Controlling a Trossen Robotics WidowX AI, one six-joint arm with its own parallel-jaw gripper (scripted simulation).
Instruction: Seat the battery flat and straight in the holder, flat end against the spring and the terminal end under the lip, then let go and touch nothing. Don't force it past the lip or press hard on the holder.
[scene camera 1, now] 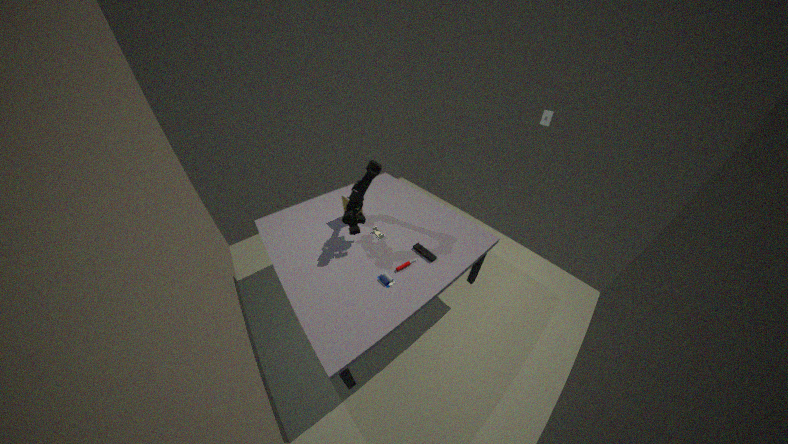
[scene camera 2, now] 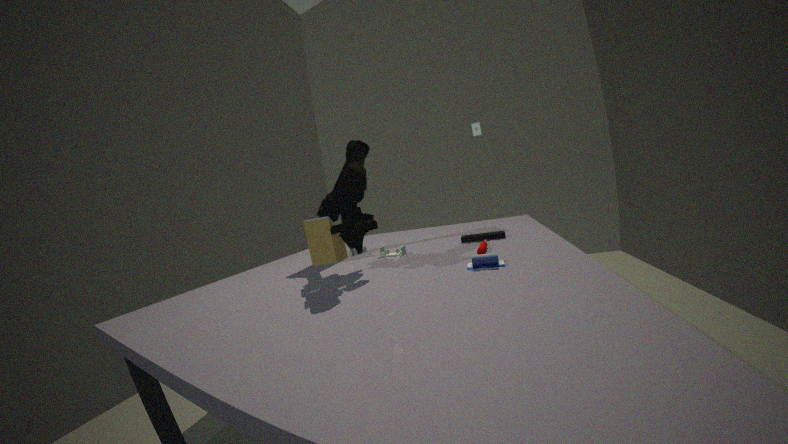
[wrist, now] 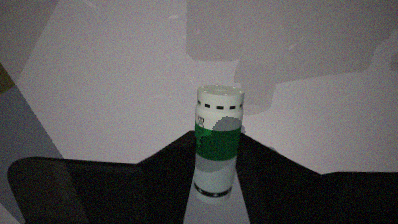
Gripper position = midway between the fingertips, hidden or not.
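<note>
My gripper [scene camera 2: 357, 253], in the wrist view too [wrist: 215, 138]. Battery held by gripper.
</note>
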